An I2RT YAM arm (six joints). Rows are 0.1 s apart.
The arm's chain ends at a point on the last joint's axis. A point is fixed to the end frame.
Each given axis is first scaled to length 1.
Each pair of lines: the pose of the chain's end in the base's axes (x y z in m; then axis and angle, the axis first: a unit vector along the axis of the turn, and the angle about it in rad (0 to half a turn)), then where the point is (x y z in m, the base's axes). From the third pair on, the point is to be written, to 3 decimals.
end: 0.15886 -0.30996 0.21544 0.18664 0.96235 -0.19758 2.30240
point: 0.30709 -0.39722 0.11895
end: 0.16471 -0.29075 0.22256 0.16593 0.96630 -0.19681 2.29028
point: 0.31633 -0.37385 0.12768
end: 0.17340 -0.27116 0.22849 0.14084 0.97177 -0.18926 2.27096
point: 0.330 -0.347 0.136
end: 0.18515 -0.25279 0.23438 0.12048 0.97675 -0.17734 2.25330
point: 0.346 -0.321 0.143
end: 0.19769 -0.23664 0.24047 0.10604 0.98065 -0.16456 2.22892
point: 0.363 -0.298 0.152
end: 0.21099 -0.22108 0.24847 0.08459 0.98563 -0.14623 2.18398
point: 0.382 -0.273 0.165
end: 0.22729 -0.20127 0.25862 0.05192 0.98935 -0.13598 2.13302
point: 0.405 -0.242 0.183
